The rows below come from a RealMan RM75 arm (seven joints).
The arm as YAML. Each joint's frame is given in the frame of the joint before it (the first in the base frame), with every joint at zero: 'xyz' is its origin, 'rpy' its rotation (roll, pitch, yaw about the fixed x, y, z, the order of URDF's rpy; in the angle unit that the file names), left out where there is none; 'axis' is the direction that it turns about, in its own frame. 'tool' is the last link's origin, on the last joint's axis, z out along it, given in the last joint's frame.
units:
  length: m
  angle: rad
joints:
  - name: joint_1
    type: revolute
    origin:
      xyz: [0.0, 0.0, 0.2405]
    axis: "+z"
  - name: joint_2
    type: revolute
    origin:
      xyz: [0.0, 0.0, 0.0]
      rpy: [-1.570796, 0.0, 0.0]
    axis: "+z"
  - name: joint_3
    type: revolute
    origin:
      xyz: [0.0, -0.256, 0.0]
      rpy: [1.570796, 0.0, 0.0]
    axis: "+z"
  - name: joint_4
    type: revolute
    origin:
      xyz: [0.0, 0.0, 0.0]
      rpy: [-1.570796, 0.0, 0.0]
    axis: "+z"
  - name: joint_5
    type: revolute
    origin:
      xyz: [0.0, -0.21, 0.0]
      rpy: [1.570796, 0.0, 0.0]
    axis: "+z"
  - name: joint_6
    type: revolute
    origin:
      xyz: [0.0, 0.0, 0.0]
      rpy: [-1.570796, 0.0, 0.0]
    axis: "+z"
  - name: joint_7
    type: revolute
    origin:
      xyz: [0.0, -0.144, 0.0]
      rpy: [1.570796, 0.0, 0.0]
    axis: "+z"
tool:
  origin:
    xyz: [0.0, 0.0, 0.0]
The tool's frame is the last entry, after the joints.
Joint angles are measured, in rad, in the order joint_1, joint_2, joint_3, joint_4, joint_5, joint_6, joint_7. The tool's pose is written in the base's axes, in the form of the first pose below.
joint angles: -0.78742, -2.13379, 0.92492, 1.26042, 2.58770, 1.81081, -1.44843
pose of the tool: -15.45 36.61 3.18 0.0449 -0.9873 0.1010 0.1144
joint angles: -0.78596, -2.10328, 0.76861, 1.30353, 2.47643, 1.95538, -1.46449
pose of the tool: -15.15 35.61 6.49 0.0479 -0.9955 0.0734 0.0357
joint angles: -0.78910, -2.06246, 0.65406, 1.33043, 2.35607, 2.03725, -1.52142
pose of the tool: -14.56 35.23 9.64 0.0687 -0.9957 0.0532 -0.0318
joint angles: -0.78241, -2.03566, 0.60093, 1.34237, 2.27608, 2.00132, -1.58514
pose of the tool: -14.31 35.92 11.66 0.1163 -0.9902 0.0299 -0.0719
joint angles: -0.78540, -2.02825, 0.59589, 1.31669, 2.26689, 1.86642, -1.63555
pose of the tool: -14.36 37.88 12.21 0.1756 -0.9806 -0.0046 -0.0863
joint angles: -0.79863, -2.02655, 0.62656, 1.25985, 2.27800, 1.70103, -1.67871
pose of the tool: -14.35 40.26 11.79 0.2247 -0.9695 -0.0379 -0.0907
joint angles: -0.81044, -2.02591, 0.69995, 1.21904, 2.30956, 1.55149, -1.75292
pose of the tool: -14.13 42.22 10.84 0.2582 -0.9606 -0.0708 -0.0754
